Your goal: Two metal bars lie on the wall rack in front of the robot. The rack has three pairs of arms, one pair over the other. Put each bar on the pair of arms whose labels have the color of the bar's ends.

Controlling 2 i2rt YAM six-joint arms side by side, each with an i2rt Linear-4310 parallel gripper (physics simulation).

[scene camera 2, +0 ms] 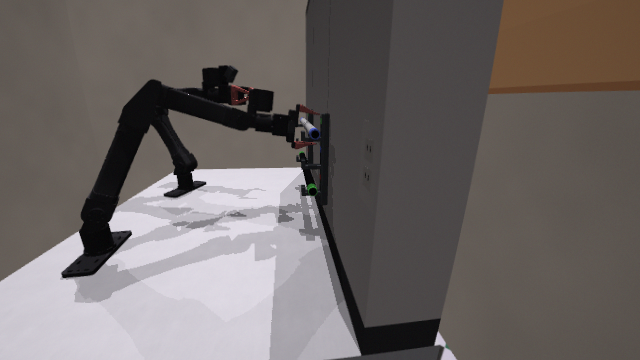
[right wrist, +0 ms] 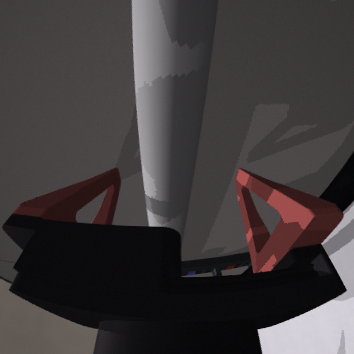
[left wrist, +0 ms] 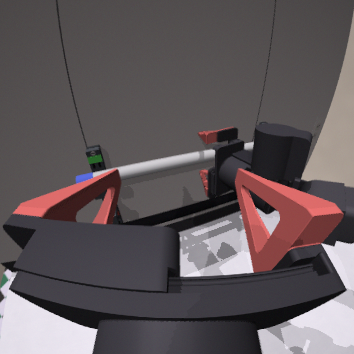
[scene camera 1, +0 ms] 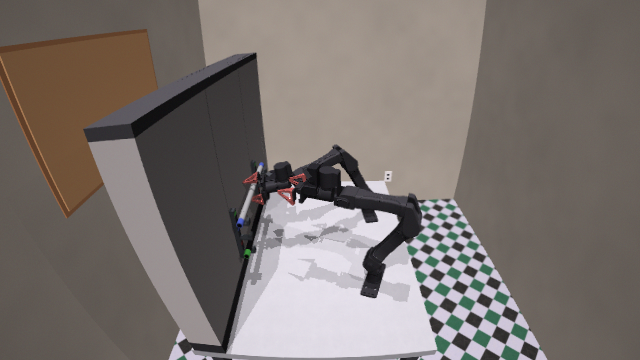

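Where they show: left gripper, fingertip midpoint: (left wrist: pixel 177 175) (scene camera 1: pixel 283 185); right gripper, fingertip midpoint: (left wrist: pixel 200 152) (scene camera 1: pixel 245 191); left arm's base, link origin: (scene camera 2: pixel 186 189) (scene camera 1: pixel 373 279); right arm's base, link origin: (scene camera 2: pixel 101 252) (scene camera 1: pixel 368 211).
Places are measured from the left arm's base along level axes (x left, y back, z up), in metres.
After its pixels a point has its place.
Note:
The blue-ended bar (scene camera 1: pixel 248 201) @[y -0.545, x 0.041, z 0.316 m] (scene camera 2: pixel 313 133) @[y -0.675, x -0.286, z 0.309 m] (left wrist: pixel 160 165) @[y -0.544, x 0.033, z 0.312 m] (right wrist: pixel 170 100) @[y -0.608, x -0.136, z 0.307 m] lies on the top pair of arms of the wall rack (scene camera 1: pixel 233 227) (scene camera 2: pixel 325 162); a green label (left wrist: pixel 94 158) @[y -0.532, x 0.152, z 0.336 m] shows there in the left wrist view. The green-ended bar (scene camera 1: pixel 247 253) @[y -0.487, x 0.186, z 0.168 m] (scene camera 2: pixel 312 190) @[y -0.671, x -0.279, z 0.160 m] lies on the lowest pair; its middle is mostly hidden. My right gripper (scene camera 1: pixel 254 189) @[y -0.626, x -0.052, z 0.295 m] (scene camera 2: pixel 306 127) @[y -0.626, x -0.052, z 0.295 m] (left wrist: pixel 200 152) @[y -0.626, x -0.052, z 0.295 m] (right wrist: pixel 177 174) @[y -0.626, x -0.052, z 0.295 m] is open, with one finger above and one below the blue-ended bar. My left gripper (scene camera 1: pixel 292 187) @[y -0.391, x 0.001, z 0.402 m] (scene camera 2: pixel 241 95) (left wrist: pixel 177 175) @[y -0.391, x 0.001, z 0.402 m] is open and empty, back from the rack.
The dark wall panel (scene camera 1: pixel 185 165) @[y -0.465, x 0.381, z 0.668 m] (scene camera 2: pixel 355 200) @[y -0.802, x -0.489, z 0.228 m] rises behind the rack. The white table (scene camera 1: pixel 320 320) @[y -0.142, x 0.271, z 0.000 m] (scene camera 2: pixel 200 320) @[y -0.544, x -0.585, z 0.000 m] lies below. In scene camera 1 the two arms overlap, and the right arm's wrist stands close beside the left gripper.

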